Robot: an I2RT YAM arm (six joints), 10 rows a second.
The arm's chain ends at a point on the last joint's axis. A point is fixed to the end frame.
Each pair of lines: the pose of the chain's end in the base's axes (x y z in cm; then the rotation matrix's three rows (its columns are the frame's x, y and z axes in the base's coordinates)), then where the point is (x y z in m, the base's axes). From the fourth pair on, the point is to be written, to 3 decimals.
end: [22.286 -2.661 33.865], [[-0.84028 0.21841 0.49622], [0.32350 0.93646 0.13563], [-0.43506 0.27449 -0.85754]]
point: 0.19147 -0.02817 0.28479
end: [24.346 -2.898 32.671], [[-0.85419 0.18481 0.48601], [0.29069 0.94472 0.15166], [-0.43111 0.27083 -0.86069]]
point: 0.21185 -0.03186 0.27304
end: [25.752 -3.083 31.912], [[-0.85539 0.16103 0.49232], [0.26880 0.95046 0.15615], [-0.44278 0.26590 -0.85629]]
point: 0.22660 -0.03479 0.26512
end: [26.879 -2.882 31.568], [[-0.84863 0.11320 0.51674], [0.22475 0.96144 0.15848], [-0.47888 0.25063 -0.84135]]
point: 0.240 -0.035 0.261
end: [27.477 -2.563 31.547], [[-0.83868 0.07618 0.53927], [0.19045 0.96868 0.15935], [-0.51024 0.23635 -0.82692]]
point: 0.248 -0.034 0.260
